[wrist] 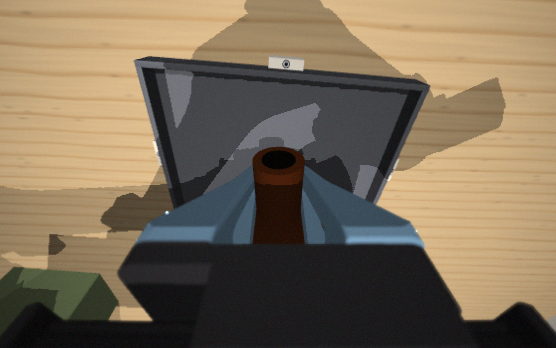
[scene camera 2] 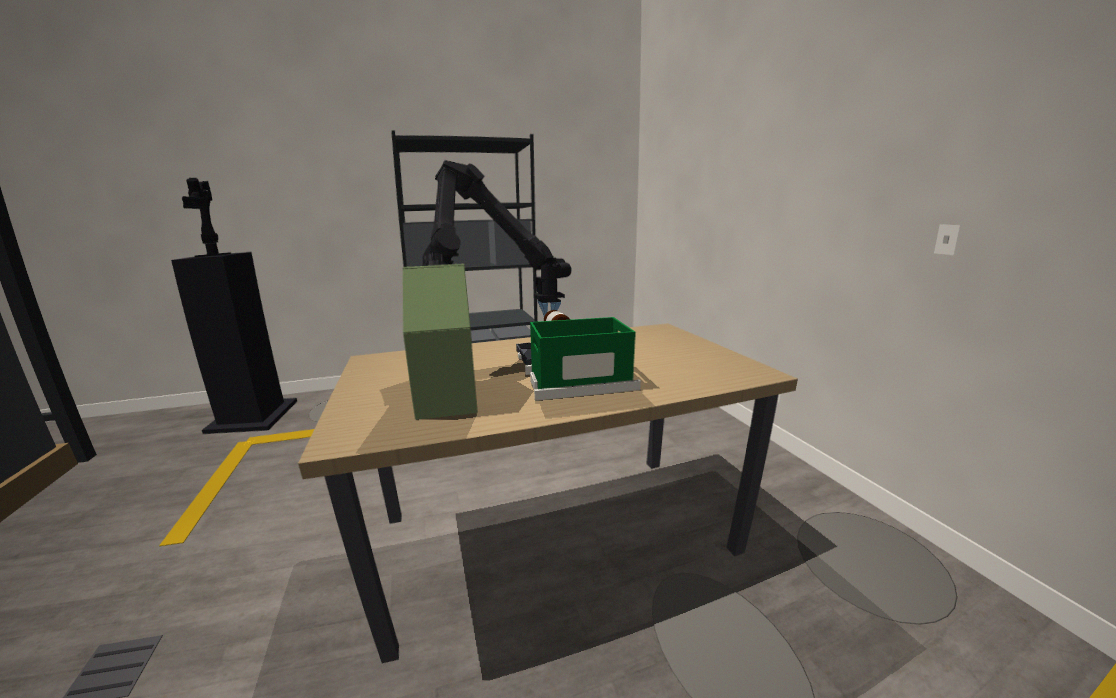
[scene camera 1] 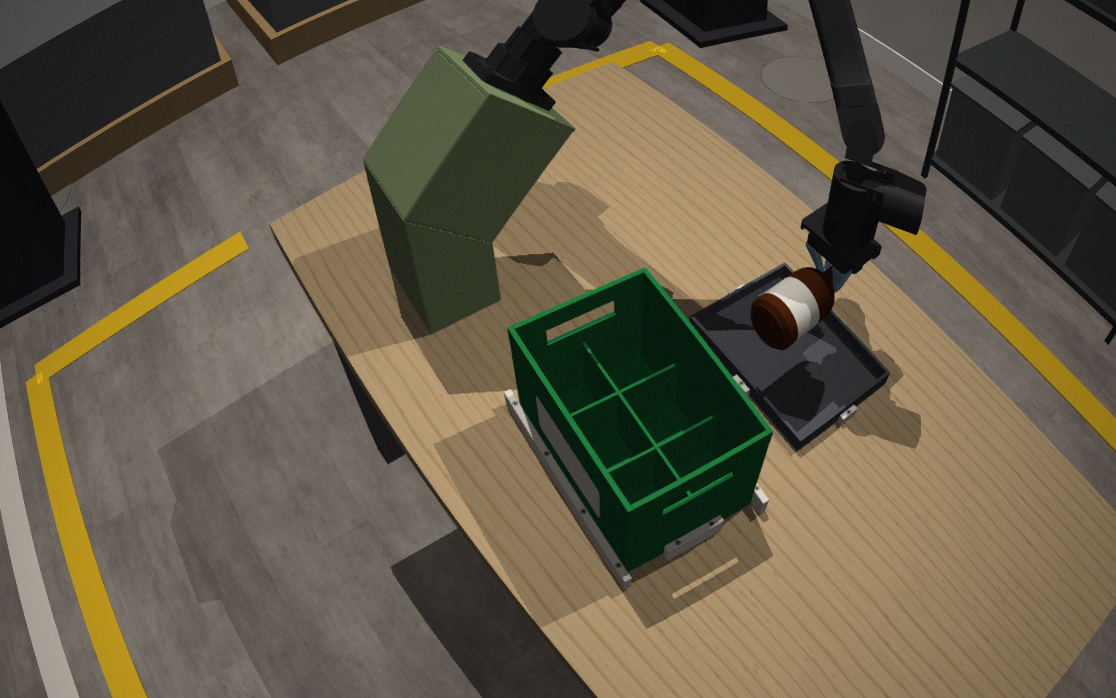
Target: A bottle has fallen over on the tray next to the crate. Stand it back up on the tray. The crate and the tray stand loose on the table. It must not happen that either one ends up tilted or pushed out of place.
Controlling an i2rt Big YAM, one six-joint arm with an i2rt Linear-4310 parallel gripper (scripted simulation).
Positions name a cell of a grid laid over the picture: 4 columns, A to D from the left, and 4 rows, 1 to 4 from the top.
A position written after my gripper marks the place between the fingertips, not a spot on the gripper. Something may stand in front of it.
In view: my gripper (scene camera 1: C2), a brown bottle (scene camera 1: C2) and a dark grey tray (scene camera 1: C3).
The brown bottle is seen too in the wrist view (wrist: C2). The dark grey tray is seen too in the wrist view (wrist: B2). My gripper shows as well in the wrist view (wrist: C3).
